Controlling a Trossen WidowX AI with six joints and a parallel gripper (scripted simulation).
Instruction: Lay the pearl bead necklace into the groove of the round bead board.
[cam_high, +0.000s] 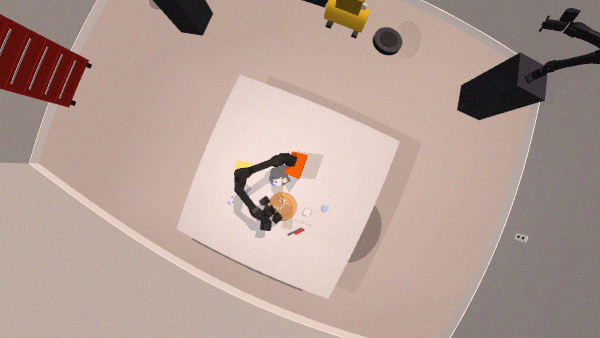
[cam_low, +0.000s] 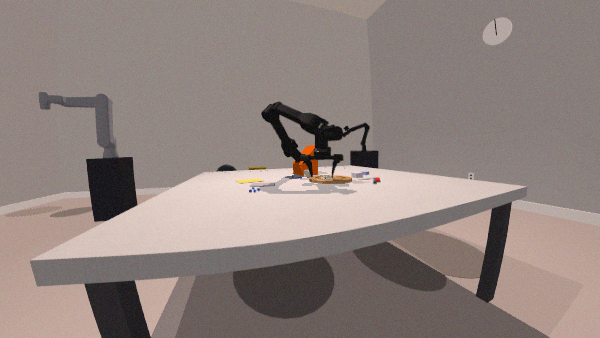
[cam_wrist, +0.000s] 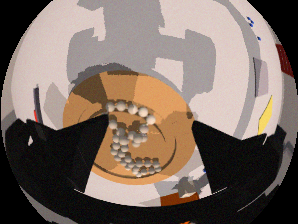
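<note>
Right now the round tan bead board is 60 mm to the left of my gripper tip, 20 mm behind it and 10 mm below it. Also, from my gripper tip: tool 210 mm to the left, 120 mm ahead, 20 mm below; then yellow pad 290 mm to the right, 190 mm behind, 20 mm below; then white square 230 mm to the left, 40 mm behind, 10 mm below.
</note>
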